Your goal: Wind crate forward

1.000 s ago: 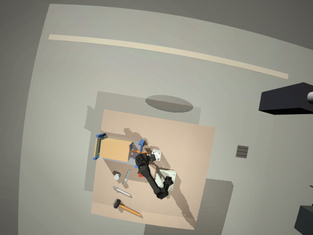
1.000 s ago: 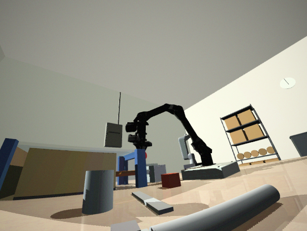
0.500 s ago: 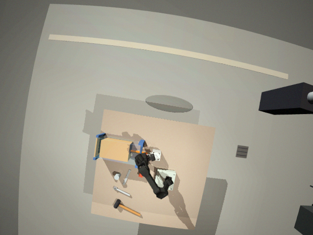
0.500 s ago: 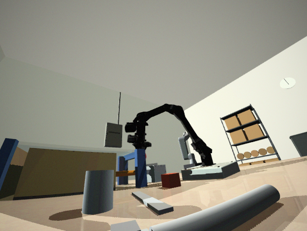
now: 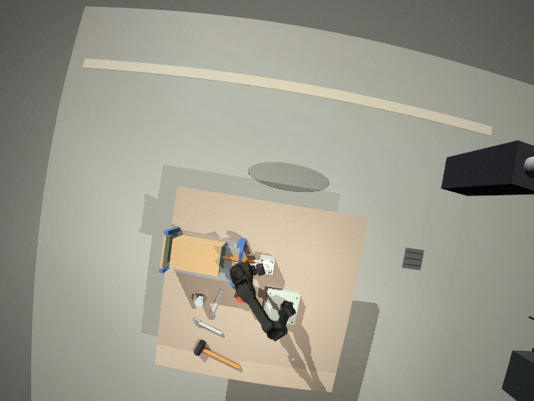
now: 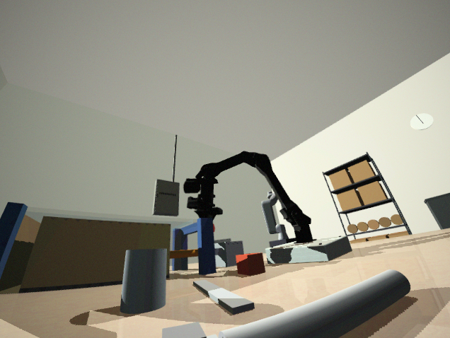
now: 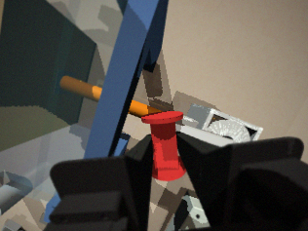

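The winch crank handle is 40 mm behind my gripper tip and 40 mm below it. Also, from my gripper tip: winch (120 mm behind, 20 mm to the right, 110 mm below); blue frame (50 mm ahead, 40 mm below); red knob (10 mm below).
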